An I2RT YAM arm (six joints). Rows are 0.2 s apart.
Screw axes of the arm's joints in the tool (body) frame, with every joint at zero. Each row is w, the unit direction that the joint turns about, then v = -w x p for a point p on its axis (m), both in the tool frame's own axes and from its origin. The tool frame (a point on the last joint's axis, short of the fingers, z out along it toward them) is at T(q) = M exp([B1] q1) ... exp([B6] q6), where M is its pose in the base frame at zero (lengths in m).
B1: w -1 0 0 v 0 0.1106 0
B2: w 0 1 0 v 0.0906 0 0.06
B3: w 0 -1 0 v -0.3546 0 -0.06
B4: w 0 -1 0 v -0.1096 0 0
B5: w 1 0 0 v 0 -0.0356 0
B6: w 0 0 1 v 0 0 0
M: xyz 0.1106 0 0.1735 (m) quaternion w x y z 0.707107 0 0.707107 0
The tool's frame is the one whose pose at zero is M.
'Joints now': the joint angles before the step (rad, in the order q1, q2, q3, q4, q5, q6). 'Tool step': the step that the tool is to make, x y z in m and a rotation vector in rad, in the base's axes. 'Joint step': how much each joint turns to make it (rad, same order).
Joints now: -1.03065, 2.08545, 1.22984, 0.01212, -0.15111, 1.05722
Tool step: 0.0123, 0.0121, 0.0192, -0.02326, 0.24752, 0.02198
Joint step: 0.05573, -0.03455, 0.07440, -0.22896, 0.19453, -0.11052
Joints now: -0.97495, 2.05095, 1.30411, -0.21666, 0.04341, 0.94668
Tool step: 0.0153, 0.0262, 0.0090, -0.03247, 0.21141, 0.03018
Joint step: 0.08237, -0.03533, 0.00686, -0.13430, 0.18782, -0.05725
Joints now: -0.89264, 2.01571, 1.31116, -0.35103, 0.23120, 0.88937
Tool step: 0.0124, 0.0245, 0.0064, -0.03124, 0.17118, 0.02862
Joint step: 0.07533, -0.02389, 0.00356, -0.10776, 0.15434, -0.02839
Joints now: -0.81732, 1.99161, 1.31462, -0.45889, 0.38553, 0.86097
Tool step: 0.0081, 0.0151, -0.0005, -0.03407, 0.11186, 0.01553
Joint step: 0.04985, -0.00127, -0.00146, -0.04950, 0.10863, -0.01090
